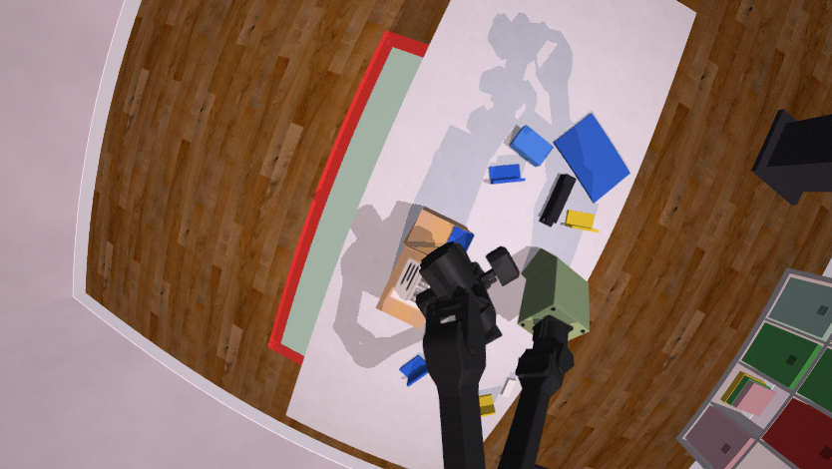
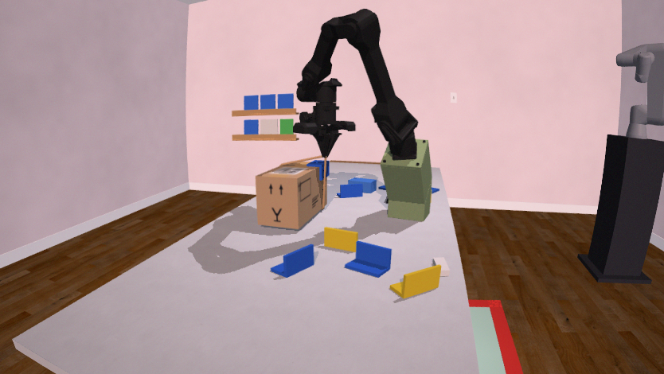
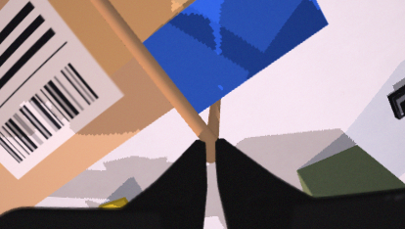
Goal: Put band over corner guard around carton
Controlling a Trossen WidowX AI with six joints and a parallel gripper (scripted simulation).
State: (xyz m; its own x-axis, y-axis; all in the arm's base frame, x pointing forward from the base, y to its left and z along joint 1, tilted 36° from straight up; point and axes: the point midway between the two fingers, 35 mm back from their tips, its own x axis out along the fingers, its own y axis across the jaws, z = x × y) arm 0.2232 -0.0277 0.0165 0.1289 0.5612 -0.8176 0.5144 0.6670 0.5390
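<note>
The brown carton is 8 cm ahead of my hand, 5 cm to the left of it and 13 cm below it. Also, from my hand: black bar 16 cm behind, 25 cm to the right, 18 cm below; blue board 21 cm behind, 41 cm to the right, 20 cm below.
</note>
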